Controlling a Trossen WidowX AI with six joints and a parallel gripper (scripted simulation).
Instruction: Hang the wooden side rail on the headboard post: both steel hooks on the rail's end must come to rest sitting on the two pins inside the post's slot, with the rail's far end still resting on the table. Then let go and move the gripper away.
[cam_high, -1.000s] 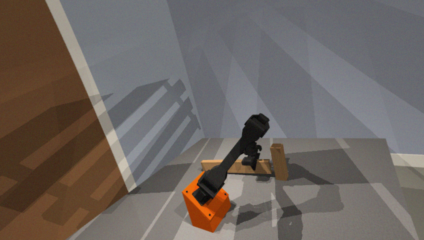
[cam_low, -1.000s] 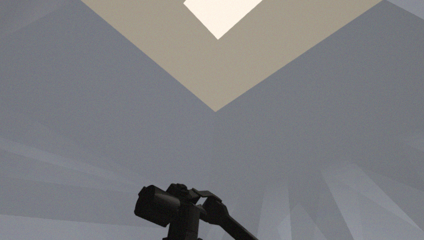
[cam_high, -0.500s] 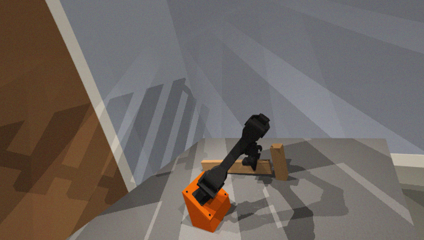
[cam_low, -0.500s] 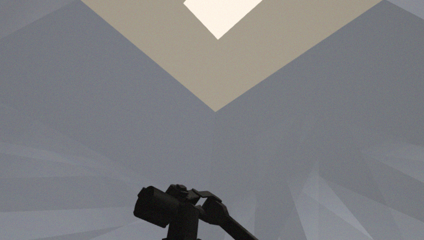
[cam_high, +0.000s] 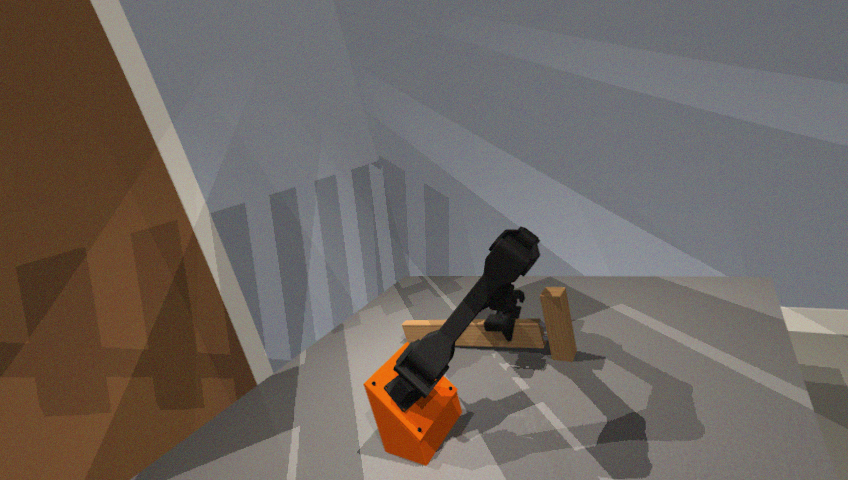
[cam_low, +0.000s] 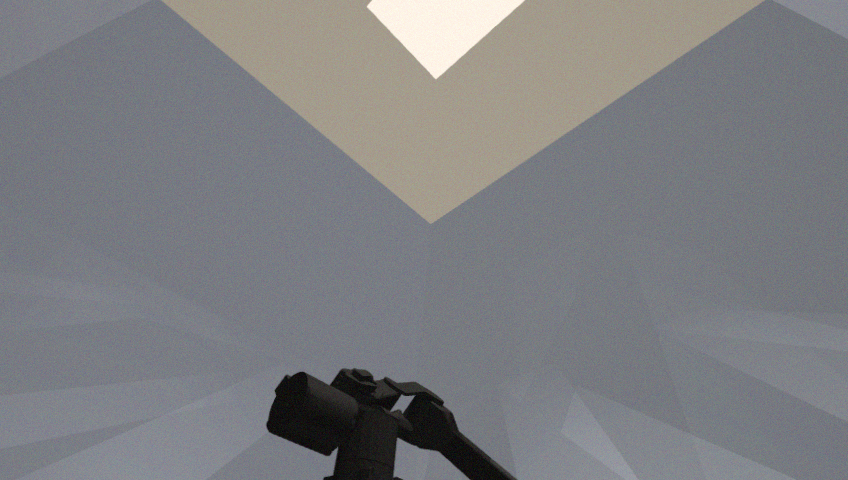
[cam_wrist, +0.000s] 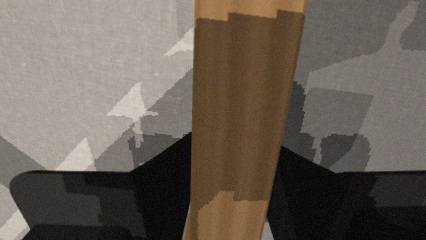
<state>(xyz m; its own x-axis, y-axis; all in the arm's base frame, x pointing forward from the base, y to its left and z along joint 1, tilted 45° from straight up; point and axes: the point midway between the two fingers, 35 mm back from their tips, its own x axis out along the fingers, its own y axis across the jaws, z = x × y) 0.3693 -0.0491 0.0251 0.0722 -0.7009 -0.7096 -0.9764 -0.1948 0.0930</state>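
My gripper tip is now 2 cm short of the wooden headboard post, 13 cm to the left of it and 4 cm below it.
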